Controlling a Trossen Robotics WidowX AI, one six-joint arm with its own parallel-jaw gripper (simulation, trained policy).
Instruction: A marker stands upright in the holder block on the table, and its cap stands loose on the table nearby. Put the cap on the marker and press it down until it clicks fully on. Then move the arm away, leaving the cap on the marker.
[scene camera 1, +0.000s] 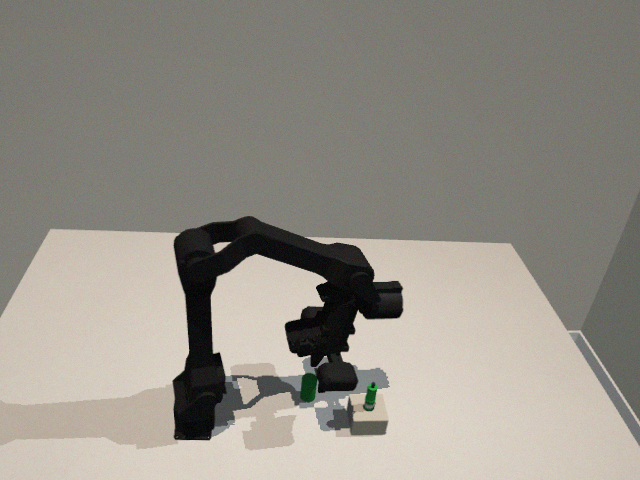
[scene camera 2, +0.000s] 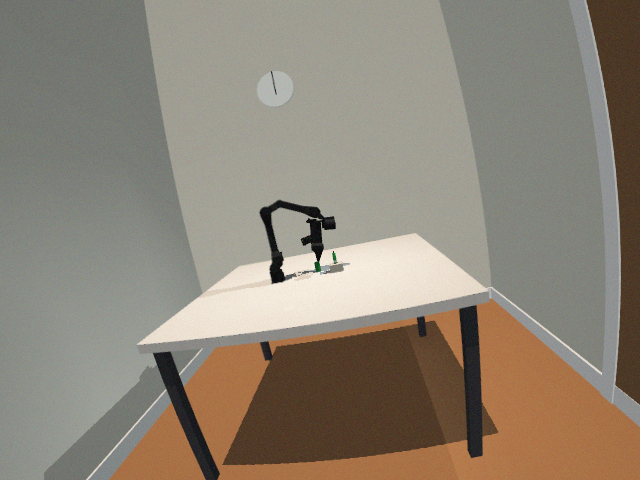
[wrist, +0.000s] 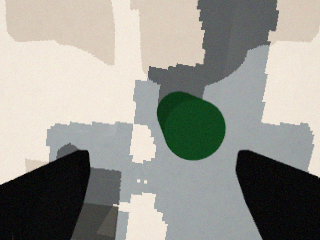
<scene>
In view: my gripper (scene camera 1: 317, 379) and a green cap (wrist: 193, 128).
My gripper also shows in the wrist view (wrist: 164, 161).
</scene>
